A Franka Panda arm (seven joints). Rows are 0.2 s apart.
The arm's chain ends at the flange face. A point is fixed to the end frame.
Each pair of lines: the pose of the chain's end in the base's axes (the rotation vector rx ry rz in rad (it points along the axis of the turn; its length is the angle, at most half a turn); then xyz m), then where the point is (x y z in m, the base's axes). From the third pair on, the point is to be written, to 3 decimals.
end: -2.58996 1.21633 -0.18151 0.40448 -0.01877 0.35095
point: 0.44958 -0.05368 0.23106
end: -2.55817 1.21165 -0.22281 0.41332 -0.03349 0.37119
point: 0.46268 -0.06721 0.25264
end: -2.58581 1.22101 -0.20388 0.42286 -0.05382 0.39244
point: 0.469 -0.090 0.273
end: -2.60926 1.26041 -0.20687 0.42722 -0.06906 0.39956
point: 0.471 -0.110 0.281
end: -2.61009 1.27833 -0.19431 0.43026 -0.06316 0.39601
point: 0.472 -0.104 0.277
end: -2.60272 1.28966 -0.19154 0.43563 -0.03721 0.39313
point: 0.477 -0.078 0.274
